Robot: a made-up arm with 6 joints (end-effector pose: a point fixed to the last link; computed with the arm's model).
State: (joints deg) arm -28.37 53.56 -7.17 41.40 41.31 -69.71
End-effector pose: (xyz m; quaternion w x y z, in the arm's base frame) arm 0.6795 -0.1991 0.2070 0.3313 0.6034 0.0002 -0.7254
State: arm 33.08 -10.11 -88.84 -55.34 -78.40 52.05
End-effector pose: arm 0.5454 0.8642 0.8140 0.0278 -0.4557 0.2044 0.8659
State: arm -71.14 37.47 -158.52 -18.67 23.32 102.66
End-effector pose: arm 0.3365 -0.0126 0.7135 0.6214 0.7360 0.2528 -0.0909
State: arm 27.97 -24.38 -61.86 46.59 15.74 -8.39
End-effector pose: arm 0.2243 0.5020 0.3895 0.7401 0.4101 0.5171 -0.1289
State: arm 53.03 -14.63 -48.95 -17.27 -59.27 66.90
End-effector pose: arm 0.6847 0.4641 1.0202 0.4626 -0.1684 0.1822 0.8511
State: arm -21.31 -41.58 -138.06 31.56 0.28 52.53
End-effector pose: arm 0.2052 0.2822 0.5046 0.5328 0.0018 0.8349 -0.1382
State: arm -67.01 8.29 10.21 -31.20 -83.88 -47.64
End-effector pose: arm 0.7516 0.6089 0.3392 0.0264 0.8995 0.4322 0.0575
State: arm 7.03 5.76 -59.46 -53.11 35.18 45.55
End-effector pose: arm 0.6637 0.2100 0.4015 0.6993 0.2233 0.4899 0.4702
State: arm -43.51 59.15 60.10 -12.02 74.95 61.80
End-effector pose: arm 0.6841 -0.3183 0.7751 0.6785 -0.3125 -0.5111 0.4252
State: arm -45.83 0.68 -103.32 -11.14 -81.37 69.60
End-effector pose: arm 0.7998 0.2338 0.1732 0.0439 -0.0521 0.9129 0.4025
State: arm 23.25 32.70 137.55 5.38 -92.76 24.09
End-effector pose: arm 0.3328 0.5672 0.6273 0.3844 -0.4561 -0.2798 -0.7523
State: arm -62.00 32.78 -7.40 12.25 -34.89 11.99
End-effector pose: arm 0.6384 0.0477 0.8706 0.7816 -0.5671 0.0357 -0.2573
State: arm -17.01 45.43 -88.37 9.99 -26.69 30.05
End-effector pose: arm 0.5491 -0.1552 0.4231 0.7220 0.2924 0.6262 -0.0328
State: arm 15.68 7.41 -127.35 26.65 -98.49 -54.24
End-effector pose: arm 0.6917 0.5216 0.1916 0.6081 -0.4872 0.5083 0.3669
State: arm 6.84 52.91 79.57 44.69 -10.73 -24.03
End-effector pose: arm 0.5248 -0.2282 0.5252 0.6134 0.2377 -0.5815 -0.4786
